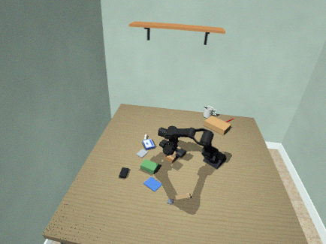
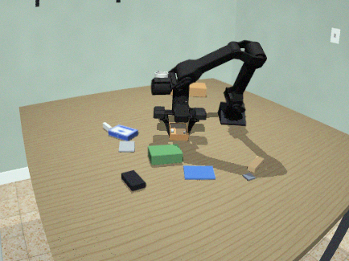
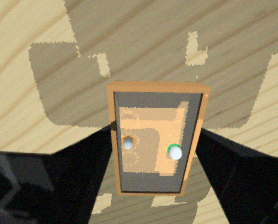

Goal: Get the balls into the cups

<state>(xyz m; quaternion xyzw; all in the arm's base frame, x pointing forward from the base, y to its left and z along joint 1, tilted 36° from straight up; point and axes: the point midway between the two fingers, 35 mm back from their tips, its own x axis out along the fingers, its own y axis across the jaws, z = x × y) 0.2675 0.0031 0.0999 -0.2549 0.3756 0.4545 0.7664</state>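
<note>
Now: the wooden puzzle 3 cm below my hand and 1 cm to the right of it. Also, from my hand: green block 14 cm to the left, 11 cm ahead, 2 cm below; grey tile 21 cm ahead, 4 cm below, 3 cm to the left; blue-white box 19 cm ahead, 7 cm to the right, 3 cm below.
</note>
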